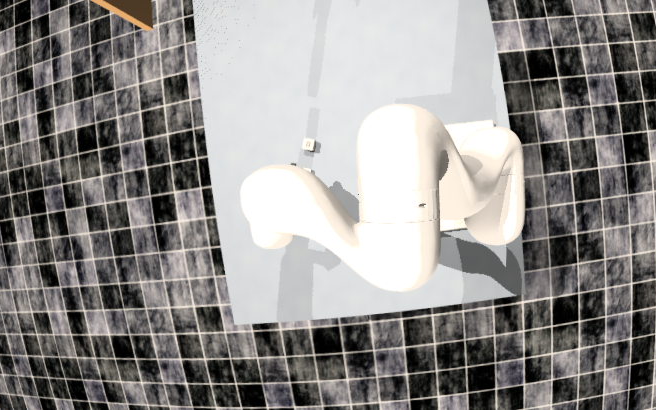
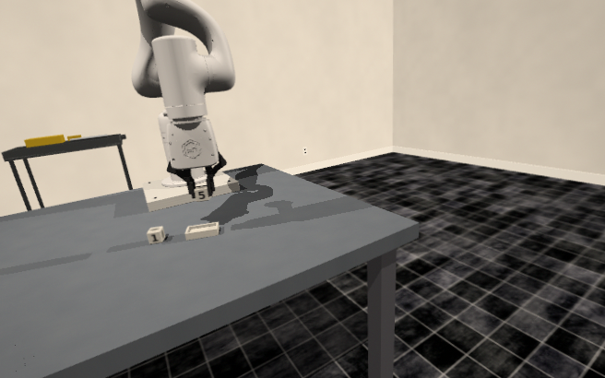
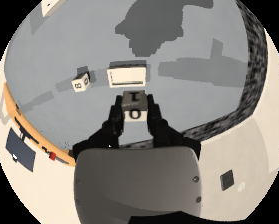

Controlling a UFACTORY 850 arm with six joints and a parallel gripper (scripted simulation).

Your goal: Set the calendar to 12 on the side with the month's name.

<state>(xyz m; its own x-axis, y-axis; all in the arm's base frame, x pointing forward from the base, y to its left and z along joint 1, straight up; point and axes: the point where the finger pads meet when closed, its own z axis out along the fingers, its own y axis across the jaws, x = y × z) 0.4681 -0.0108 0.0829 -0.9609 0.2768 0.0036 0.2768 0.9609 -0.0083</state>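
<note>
My gripper is now 11 cm above the calendar tray, 2 cm to the left of it and 1 cm past it.
</note>
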